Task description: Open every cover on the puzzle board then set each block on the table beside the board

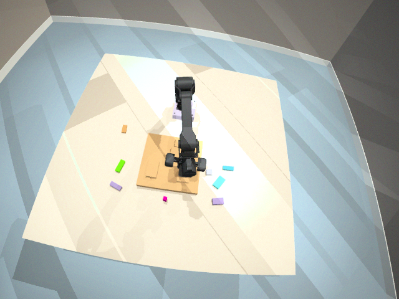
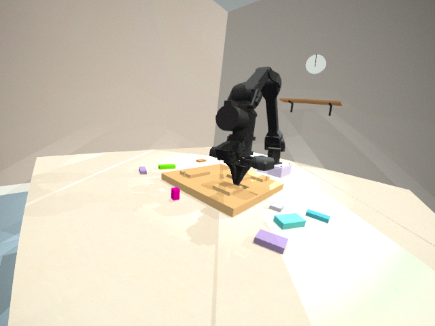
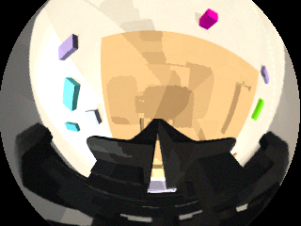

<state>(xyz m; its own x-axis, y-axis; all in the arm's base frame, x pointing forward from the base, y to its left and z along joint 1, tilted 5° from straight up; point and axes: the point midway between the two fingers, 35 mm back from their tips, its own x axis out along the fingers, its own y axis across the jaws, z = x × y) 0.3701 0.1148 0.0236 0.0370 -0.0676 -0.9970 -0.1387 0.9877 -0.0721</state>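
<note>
Now: the tan puzzle board 8 cm to the right of my gripper tip, 4 cm behind it and 1 cm below it. Round my gripper tip: cyan block: 18 cm to the left, 2 cm below, 1 cm ahead; grey cube: 12 cm to the left, 3 cm behind, 2 cm below; magenta block: 17 cm ahead, 5 cm to the right, 1 cm below.
</note>
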